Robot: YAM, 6 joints.
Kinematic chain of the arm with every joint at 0, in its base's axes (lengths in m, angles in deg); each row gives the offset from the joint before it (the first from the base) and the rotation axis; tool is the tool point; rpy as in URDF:
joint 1: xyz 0 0 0.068 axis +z
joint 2: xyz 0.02 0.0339 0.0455 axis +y
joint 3: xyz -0.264 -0.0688 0 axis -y
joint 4: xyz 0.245 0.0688 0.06 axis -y
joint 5: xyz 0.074 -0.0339 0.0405 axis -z
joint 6: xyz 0.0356 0 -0.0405 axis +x
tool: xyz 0 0 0 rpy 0 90 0
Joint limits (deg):
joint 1: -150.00..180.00
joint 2: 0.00..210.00
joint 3: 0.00..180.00
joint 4: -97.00..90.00
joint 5: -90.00..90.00
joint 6: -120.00..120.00
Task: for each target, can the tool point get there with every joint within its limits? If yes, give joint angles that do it. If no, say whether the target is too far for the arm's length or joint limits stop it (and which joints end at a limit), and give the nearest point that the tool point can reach.
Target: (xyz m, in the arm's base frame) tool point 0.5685 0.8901 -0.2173
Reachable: no: too far | nearest point 0.3317 0.5193 -0.0768 | short by 0.462 m
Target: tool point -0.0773 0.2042 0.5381
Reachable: yes | joints -63.87 23.08 113.82 -42.48 -35.12 -64.12
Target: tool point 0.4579 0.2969 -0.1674
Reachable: yes | joints 35.48 191.01 134.55 20.08 42.49 74.89
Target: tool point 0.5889 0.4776 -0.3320
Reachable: no: too far | nearest point 0.4325 0.3507 -0.2081 | short by 0.236 m
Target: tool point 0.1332 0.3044 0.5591
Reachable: yes | joints -109.10 33.87 146.80 -33.92 -47.64 60.95
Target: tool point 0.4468 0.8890 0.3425
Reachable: no: too far | nearest point 0.2826 0.5622 0.2566 | short by 0.376 m
